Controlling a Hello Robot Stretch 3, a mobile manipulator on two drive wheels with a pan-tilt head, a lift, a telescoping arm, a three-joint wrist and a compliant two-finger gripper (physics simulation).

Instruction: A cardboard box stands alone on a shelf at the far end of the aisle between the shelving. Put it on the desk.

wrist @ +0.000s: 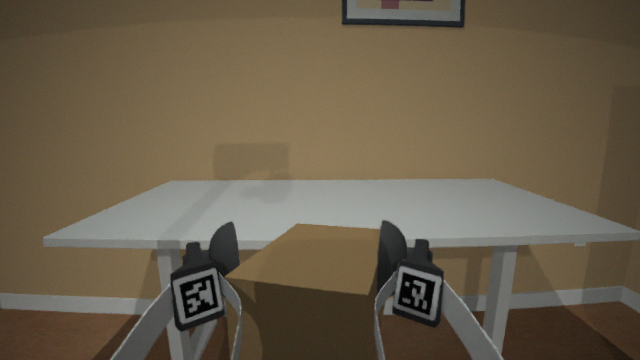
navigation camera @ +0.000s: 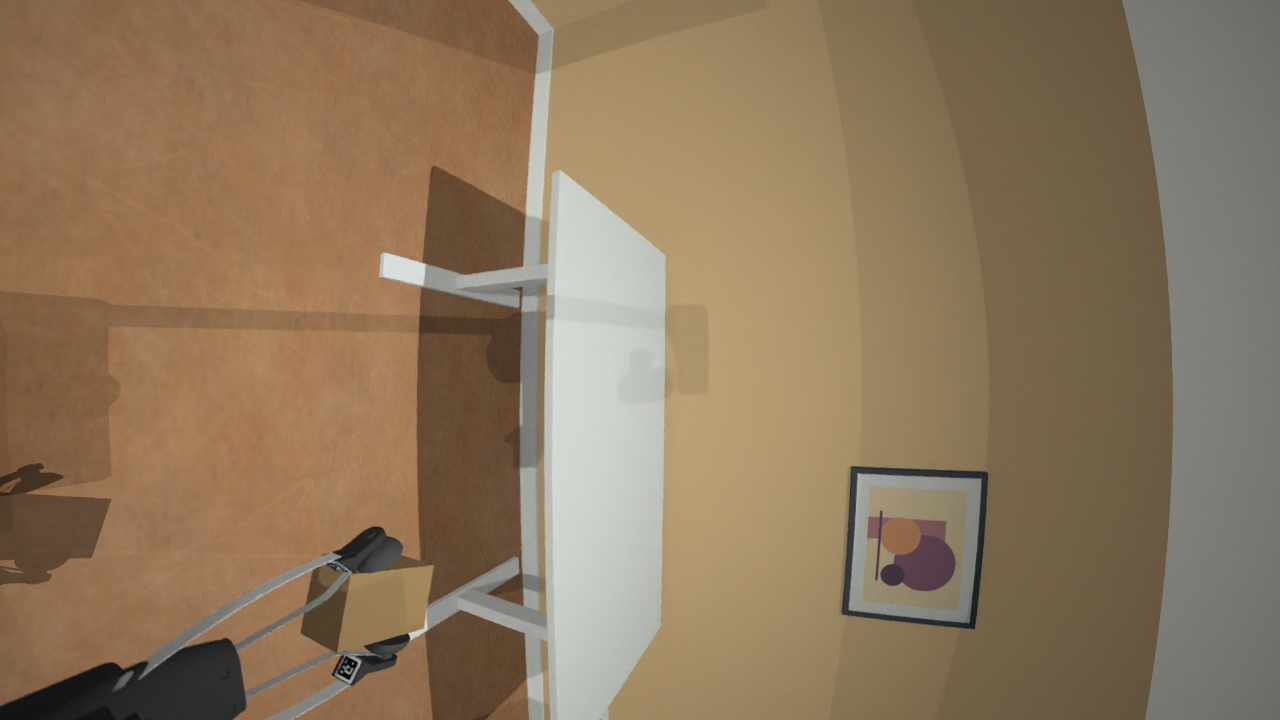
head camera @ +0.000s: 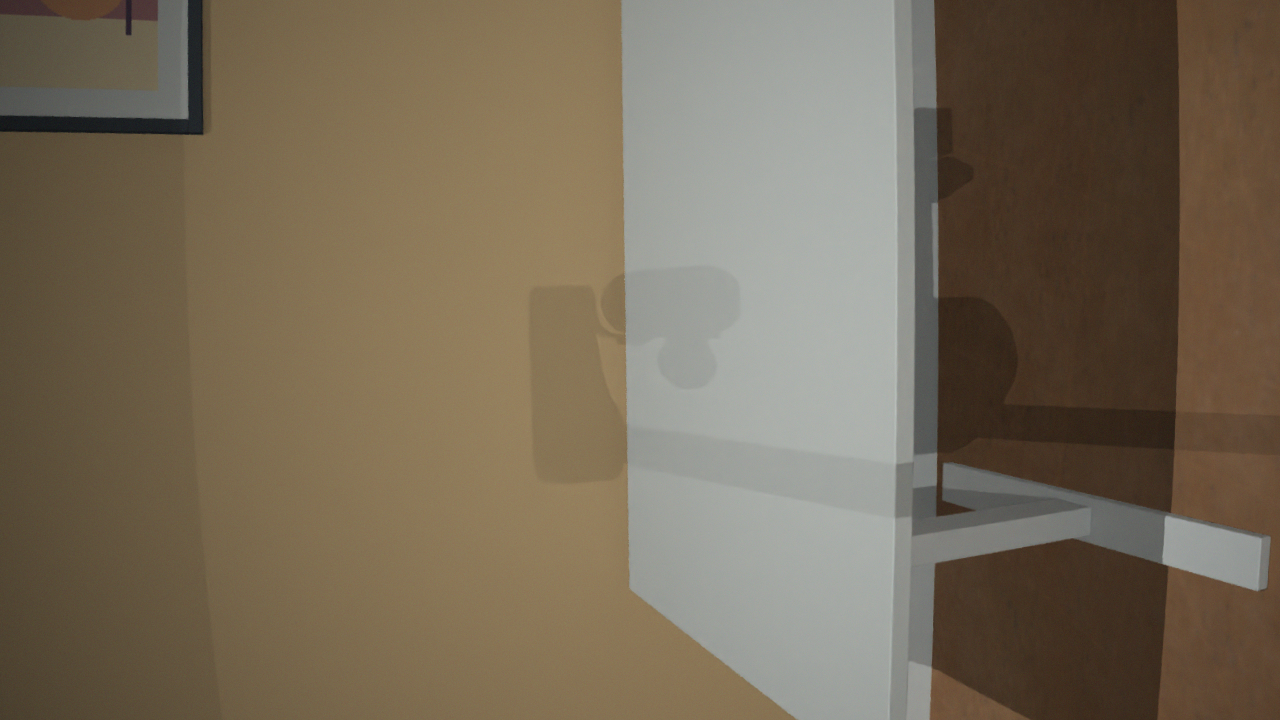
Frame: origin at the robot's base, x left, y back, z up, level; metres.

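Seen in the pictures: gripper, fingertip midpoint: [navigation camera: 400, 587].
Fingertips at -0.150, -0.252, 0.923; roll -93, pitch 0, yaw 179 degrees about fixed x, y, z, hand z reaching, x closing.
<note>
Offsets run from my fingertips to a thing's top centre, as dx, dy, dz. "*": to the spot under its first point. Level surfaces: height alone.
The cardboard box @(-0.007, +0.017, +0.008) [navigation camera: 386, 612] [wrist: 310, 320] is a plain brown cube, held between the two dark fingertips and turned slightly askew. My gripper [navigation camera: 384, 598] [wrist: 308, 247] is shut on it. In the navigation camera view they are at the lower left, in front of the desk's near edge. The white desk @(dz -0.203) [head camera: 760, 179] [navigation camera: 604, 465] [wrist: 440, 212] stands against the tan wall. In the wrist view its top spans beyond the box, and the box hides part of its front edge. The box and gripper do not show in the head camera view, apart from shadows.
White desk legs @(* +0.491, -0.903, -0.710) [head camera: 1011, 528] [navigation camera: 501, 279] [wrist: 501, 295] with feet reach towards me over the brown floor @(dz -0.923) [navigation camera: 250, 179]. A framed picture [head camera: 174, 62] [navigation camera: 914, 546] [wrist: 403, 16] hangs on the wall above the desk. My shadow falls across the desk top and the wall.
</note>
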